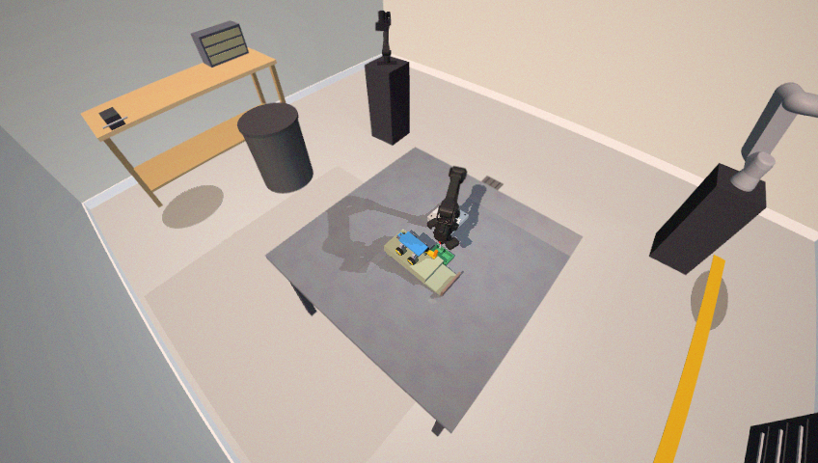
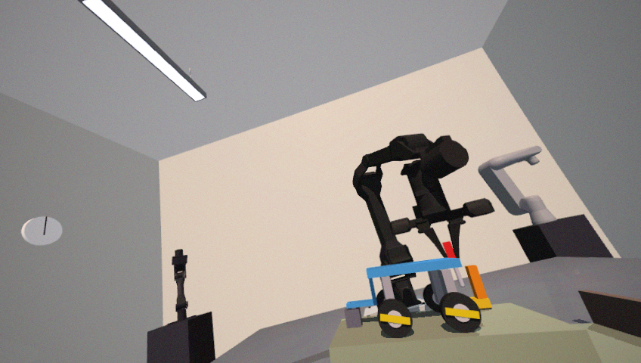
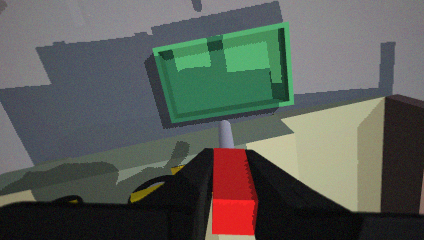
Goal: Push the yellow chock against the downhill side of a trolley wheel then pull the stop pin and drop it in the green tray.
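Now: gripper tip 140 mm above the green tray and 20 mm past it. From my gripper tip the other things lie so: red-headed stop pin: right at my gripper tip; trolley: 110 mm to the right, 100 mm ahead, 20 mm below; yellow chock: 50 mm below, 50 mm ahead, 20 mm to the right.
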